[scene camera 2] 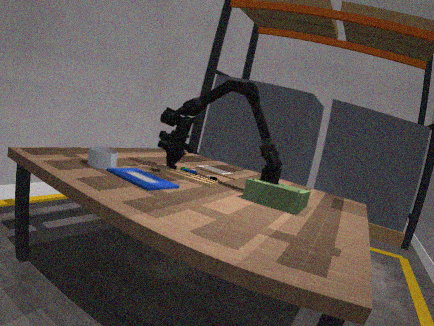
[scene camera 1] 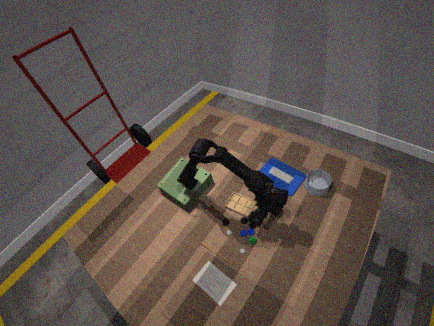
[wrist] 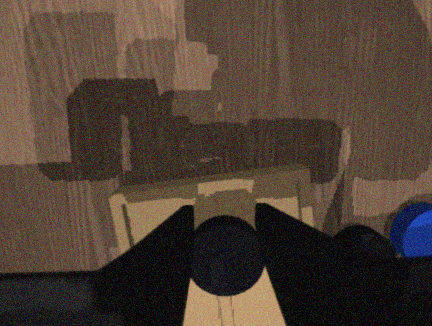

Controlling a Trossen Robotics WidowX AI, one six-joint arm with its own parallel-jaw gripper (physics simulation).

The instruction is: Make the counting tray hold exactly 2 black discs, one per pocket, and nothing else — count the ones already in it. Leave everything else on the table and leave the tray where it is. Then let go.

a tan counting tray (wrist: 137, 210): on the table
